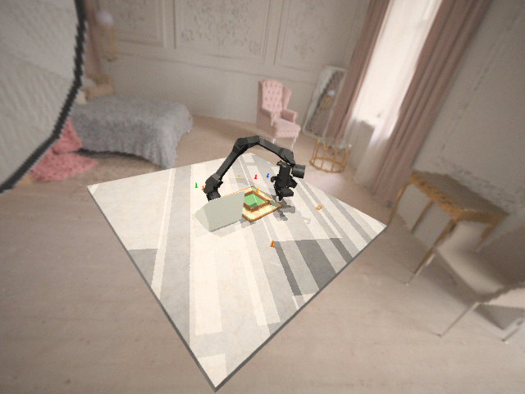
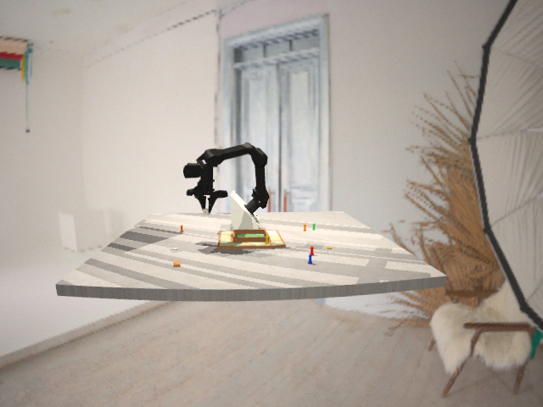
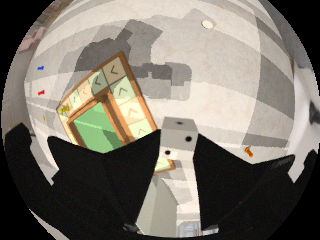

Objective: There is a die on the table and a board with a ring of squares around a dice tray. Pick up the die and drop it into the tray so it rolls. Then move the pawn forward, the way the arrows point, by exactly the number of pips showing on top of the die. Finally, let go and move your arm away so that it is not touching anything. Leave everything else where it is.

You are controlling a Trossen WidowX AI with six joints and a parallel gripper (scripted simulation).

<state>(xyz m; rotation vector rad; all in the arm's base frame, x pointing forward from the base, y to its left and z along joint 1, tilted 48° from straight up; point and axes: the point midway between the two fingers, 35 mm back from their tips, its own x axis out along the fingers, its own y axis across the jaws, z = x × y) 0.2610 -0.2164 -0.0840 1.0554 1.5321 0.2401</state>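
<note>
My gripper tip is now 260 mm to the right of the yellow pawn, 110 mm short of it and 110 mm above it. Also, from my gripper tip: white die right at my gripper tip; then green dice tray 190 mm to the left, 130 mm below; then red pawn 420 mm to the left, 260 mm ahead, 120 mm below.
</note>
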